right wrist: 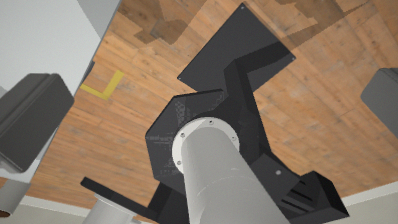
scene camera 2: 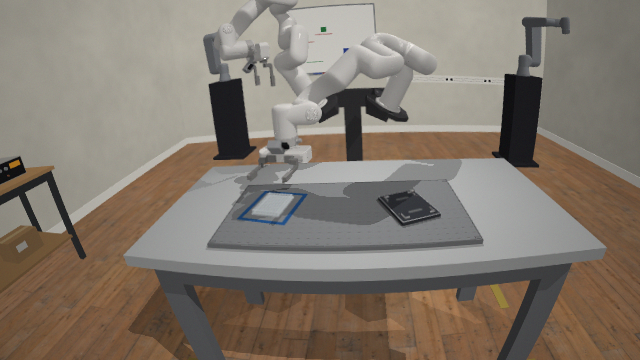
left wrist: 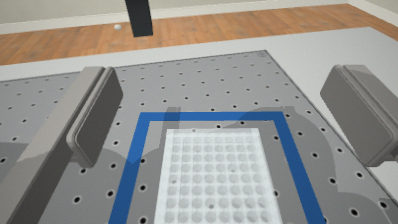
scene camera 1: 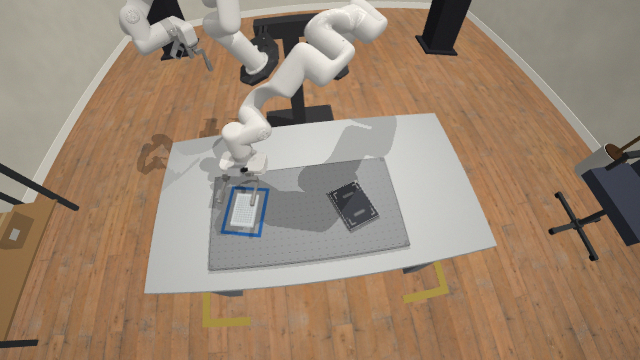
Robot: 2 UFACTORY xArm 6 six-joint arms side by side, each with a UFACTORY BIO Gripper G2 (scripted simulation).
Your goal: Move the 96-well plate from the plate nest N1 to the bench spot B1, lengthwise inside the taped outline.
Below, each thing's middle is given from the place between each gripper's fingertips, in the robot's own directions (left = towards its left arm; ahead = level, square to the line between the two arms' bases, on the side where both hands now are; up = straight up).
Right now the white 96-well plate [scene camera 2: 275,203] is 90 mm below my left hand. From my left hand the other things lie so: black plate nest [scene camera 1: 348,206] (400 mm to the left, 90 mm below).
Right now the white 96-well plate is 48 cm ahead of my right hand, 33 cm below it and 16 cm to the left of it. From my right hand the other things lie so: black plate nest (56 cm to the left, 48 cm ahead, 33 cm below).
